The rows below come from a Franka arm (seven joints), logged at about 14 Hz.
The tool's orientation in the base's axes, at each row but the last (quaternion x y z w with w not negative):
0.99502, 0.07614, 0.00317, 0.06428
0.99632, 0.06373, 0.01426, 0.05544
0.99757, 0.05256, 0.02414, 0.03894
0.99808, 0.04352, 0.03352, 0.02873
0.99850, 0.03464, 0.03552, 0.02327
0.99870, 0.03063, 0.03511, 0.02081
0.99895, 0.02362, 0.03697, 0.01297
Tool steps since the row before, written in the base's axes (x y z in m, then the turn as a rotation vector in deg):
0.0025, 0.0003, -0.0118, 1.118, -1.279, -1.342
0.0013, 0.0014, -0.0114, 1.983, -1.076, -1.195
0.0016, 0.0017, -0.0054, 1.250, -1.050, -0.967
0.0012, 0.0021, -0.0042, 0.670, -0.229, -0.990
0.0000, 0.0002, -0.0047, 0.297, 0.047, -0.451
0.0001, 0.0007, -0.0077, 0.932, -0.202, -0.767
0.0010, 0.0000, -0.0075, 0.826, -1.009, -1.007
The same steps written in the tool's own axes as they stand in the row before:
0.0026, -0.0014, 0.0117, 0.915, 1.250, 1.512
0.0012, -0.0025, 0.0112, 1.802, 1.175, 1.374
0.0015, -0.0020, 0.0053, 1.087, 1.092, 1.107
0.0011, -0.0022, 0.0042, 0.582, 0.225, 1.045
-0.0003, -0.0004, 0.0047, 0.268, -0.049, 0.469
-0.0004, -0.0010, 0.0077, 0.862, 0.224, 0.839
0.0004, -0.0002, 0.0076, 0.700, 1.018, 1.090

